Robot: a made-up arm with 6 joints.
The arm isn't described. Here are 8 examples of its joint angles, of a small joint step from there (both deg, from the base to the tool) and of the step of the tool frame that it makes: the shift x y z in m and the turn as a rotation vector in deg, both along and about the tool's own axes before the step.
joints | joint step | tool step
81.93 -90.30 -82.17 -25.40 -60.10 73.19 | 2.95 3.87 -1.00 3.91 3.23 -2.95 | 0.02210 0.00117 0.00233 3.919 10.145 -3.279
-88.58 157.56 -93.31 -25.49 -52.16 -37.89 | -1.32 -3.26 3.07 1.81 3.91 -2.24 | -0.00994 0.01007 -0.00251 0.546 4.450 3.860
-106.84 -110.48 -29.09 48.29 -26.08 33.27 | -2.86 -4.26 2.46 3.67 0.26 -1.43 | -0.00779 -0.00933 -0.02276 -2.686 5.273 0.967
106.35 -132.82 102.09 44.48 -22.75 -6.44 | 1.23 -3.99 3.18 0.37 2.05 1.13 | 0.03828 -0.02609 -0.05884 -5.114 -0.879 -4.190
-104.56 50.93 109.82 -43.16 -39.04 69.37 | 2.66 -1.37 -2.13 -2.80 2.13 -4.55 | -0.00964 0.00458 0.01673 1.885 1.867 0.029
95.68 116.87 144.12 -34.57 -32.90 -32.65 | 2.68 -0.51 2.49 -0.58 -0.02 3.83 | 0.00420 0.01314 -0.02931 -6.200 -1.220 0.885
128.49 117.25 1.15 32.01 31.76 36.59 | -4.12 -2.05 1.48 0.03 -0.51 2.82 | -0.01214 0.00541 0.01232 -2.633 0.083 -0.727
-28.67 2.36 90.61 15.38 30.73 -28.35 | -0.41 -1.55 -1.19 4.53 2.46 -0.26 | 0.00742 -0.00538 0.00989 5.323 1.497 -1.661
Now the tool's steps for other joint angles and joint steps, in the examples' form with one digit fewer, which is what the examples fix.
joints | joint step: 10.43 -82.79 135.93 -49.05 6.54 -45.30 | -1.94 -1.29 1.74 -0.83 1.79 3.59
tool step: -0.0035 0.0011 -0.0035 -1.31 -1.58 0.52
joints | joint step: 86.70 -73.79 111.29 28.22 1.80 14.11 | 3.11 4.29 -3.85 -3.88 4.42 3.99
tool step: -0.0070 0.0037 0.0528 7.16 -7.71 -1.15
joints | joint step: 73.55 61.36 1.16 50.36 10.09 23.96 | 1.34 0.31 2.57 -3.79 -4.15 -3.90
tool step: -0.0026 -0.0111 -0.0286 -5.92 -1.19 3.50
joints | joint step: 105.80 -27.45 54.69 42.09 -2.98 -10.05 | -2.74 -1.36 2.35 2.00 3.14 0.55
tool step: 0.0255 -0.0003 0.0013 2.63 -0.53 -2.70
